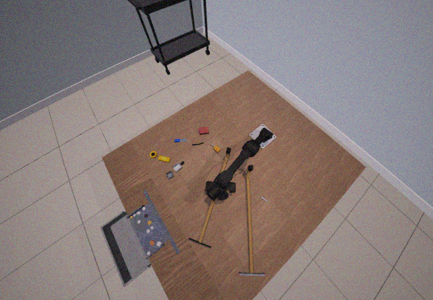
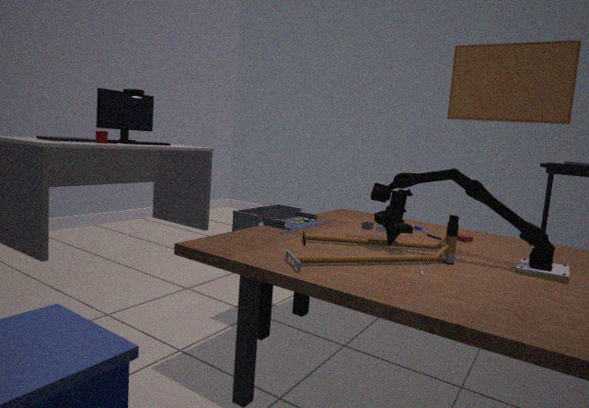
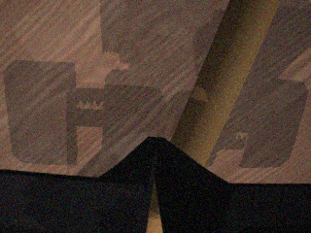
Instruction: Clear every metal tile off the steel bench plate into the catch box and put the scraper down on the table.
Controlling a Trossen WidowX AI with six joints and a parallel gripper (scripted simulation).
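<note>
The long scraper is 4 cm ahead of my gripper tip, 4 cm above it and 1 cm to the left of it. Also, from my gripper tip: scoop: 31 cm to the right, 14 cm ahead, 1 cm below; then yellow ribbed bit: 26 cm to the right, 16 cm behind; then long yellow-handled tool: 24 cm to the left, 6 cm behind, 4 cm above.
</note>
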